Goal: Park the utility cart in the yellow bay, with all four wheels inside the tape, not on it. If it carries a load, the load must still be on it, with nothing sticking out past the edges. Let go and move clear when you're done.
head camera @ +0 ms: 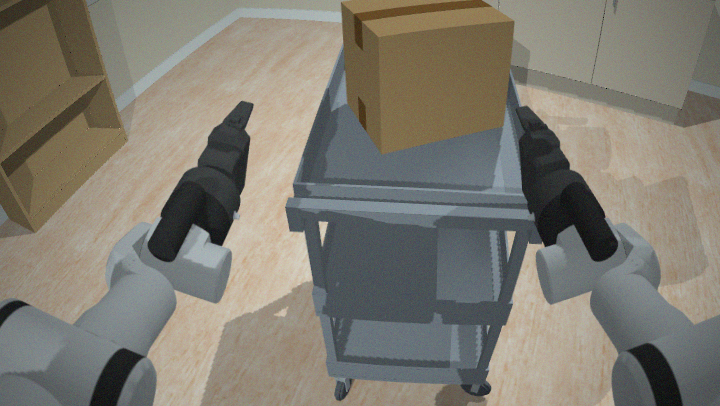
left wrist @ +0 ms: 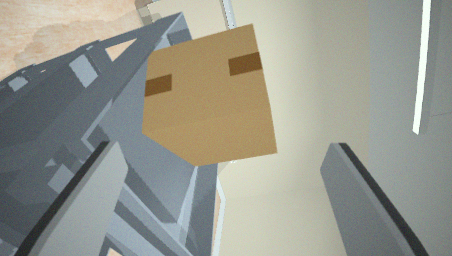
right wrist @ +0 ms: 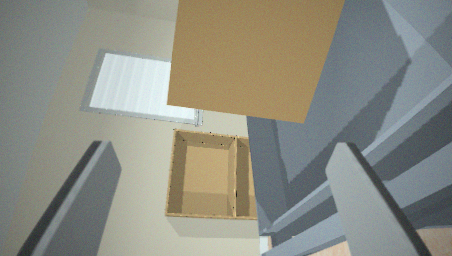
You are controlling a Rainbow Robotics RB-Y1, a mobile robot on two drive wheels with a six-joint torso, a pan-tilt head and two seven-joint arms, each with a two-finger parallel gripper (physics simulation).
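Places are measured from the robot's base along level axes (x ahead, y left, z up), in metres.
Pixels of known places: left gripper, fingertip midpoint: [head camera: 243,133] [left wrist: 224,156]; right gripper, fingertip midpoint: [head camera: 524,139] [right wrist: 225,156].
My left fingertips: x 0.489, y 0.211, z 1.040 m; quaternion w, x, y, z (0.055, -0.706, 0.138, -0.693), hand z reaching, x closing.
Observation:
For each thing: its top centre in the pictures, then the offset to it from my left fingertips. "*": a spot on its surface instead.
- brown cardboard box at its top centre: [head camera: 426,8] [right wrist: 179,14] [left wrist: 267,96] dx +0.430, dy -0.303, dz +0.032 m
- wooden shelf unit at a spot on its surface: [head camera: 52,111] * dx +1.177, dy +1.414, dz -0.587 m
The grey utility cart [head camera: 413,207] [left wrist: 150,190] [right wrist: 345,95] stands upright in front of me, with two of its near wheels [head camera: 342,388] [head camera: 475,388] on bare wood floor. A brown cardboard box [head camera: 438,85] [left wrist: 210,100] [right wrist: 250,55] sits turned at an angle on its top tray. My left gripper [head camera: 245,106] [left wrist: 224,156] is open and empty, clear of the cart's left side in the head view. My right gripper [head camera: 524,110] [right wrist: 225,156] is open, close beside the tray's right edge; whether it touches is unclear. The yellow bay does not show.
A wooden shelf unit [head camera: 52,111] [right wrist: 235,175] stands at the left in the head view. Pale cabinets [head camera: 554,40] stand behind the cart at the right. A window [right wrist: 140,87] shows on the wall in the right wrist view.

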